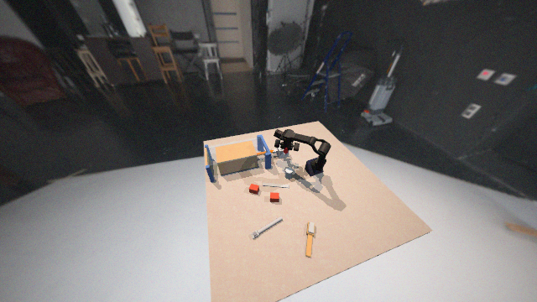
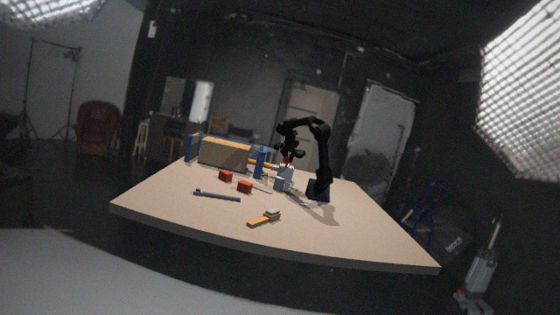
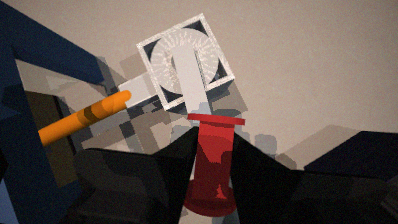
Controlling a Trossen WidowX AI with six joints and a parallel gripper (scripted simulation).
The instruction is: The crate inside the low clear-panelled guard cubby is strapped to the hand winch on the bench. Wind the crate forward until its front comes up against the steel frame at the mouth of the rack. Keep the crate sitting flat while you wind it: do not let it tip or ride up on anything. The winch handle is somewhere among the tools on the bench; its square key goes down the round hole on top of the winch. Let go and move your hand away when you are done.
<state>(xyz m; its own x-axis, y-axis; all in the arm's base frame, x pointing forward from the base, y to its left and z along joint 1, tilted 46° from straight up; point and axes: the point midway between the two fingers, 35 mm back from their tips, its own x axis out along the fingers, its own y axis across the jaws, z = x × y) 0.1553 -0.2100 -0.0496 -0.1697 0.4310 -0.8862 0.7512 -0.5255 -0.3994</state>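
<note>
My gripper tip is now 3 cm above the winch handle and 2 cm to the left of it. Also, from my gripper tip: grey winch 10 cm below, 9 cm to the right, 4 cm behind; red knob 1 cm to the left, 1 cm ahead; blue steel frame 14 cm ahead, 11 cm to the right, 3 cm below.
</note>
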